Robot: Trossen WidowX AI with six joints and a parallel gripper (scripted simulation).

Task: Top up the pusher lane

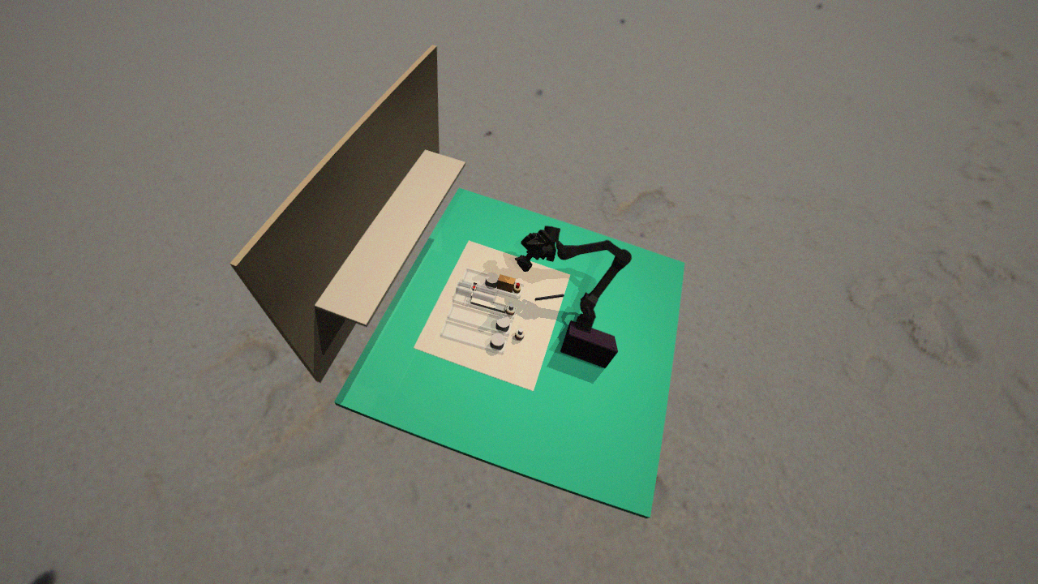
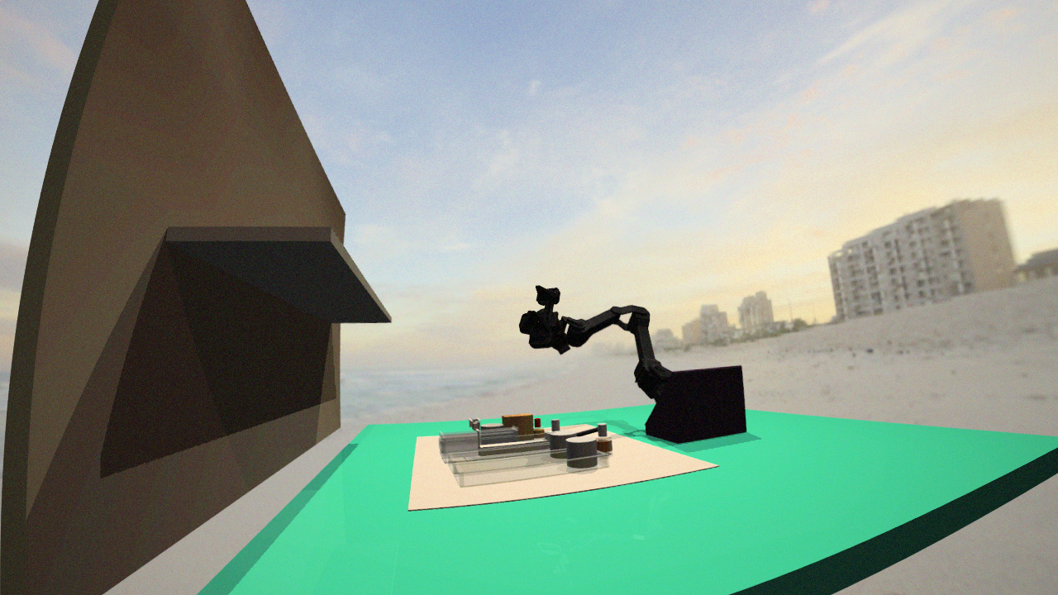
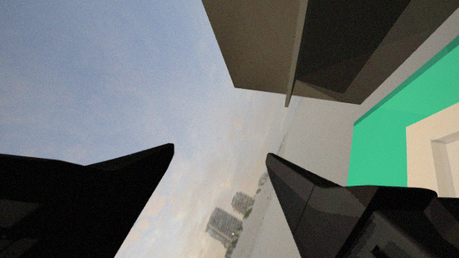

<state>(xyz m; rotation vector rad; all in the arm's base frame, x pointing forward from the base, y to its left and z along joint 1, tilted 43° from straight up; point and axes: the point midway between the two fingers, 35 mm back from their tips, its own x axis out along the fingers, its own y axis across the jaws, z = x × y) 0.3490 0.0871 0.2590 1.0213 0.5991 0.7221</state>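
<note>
Right now my gripper tip is 10 mm past the small jar, 60 mm to the left of it and 340 mm above it. Round my gripper tip: shelf 500 mm ahead, 20 mm to the left, 10 mm below; then black stick 170 mm behind, 70 mm to the right, 370 mm below; then brown box 40 mm ahead, 60 mm to the right, 340 mm below.
</note>
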